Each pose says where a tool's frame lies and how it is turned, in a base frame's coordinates. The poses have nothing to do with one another.
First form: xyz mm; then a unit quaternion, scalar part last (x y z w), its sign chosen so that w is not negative.
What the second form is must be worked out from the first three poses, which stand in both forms.
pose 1, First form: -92.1 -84.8 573.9 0.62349 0.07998 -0.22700 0.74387
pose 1, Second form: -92.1 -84.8 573.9 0.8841 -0.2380 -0.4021 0.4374 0.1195 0.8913
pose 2, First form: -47.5 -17.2 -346.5 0.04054 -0.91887 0.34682 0.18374
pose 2, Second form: -47.5 -17.2 -346.5 -0.9292 0.0529 0.3658 -0.2019 0.7561 -0.6225
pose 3, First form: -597.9 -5.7 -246.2 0.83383 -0.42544 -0.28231 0.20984
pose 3, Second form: -597.9 -5.7 -246.2 0.4786 -0.8280 -0.2922 -0.5910 -0.5499 0.5902
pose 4, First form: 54.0 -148.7 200.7 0.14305 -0.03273 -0.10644 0.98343
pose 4, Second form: 54.0 -148.7 200.7 0.9752 -0.2187 0.0339 0.2000 0.9364 0.2883
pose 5, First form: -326.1 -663.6 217.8 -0.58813 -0.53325 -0.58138 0.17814
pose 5, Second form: -326.1 -663.6 217.8 -0.2447 0.4201 0.8738 0.8344 -0.3678 0.4105
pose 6, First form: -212.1 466.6 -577.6 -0.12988 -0.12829 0.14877 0.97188
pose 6, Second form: -212.1 466.6 -577.6 0.9228 0.3225 0.2107 -0.2558 0.9220 -0.2906
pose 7, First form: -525.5 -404.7 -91.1 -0.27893 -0.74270 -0.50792 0.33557
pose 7, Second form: -525.5 -404.7 -91.1 -0.6192 0.0734 0.7818 0.7552 0.3284 0.5673
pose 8, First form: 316.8 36.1 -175.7 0.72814 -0.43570 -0.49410 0.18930
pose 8, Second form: 316.8 36.1 -175.7 0.1321 -0.8216 -0.5546 -0.4474 -0.5487 0.7062
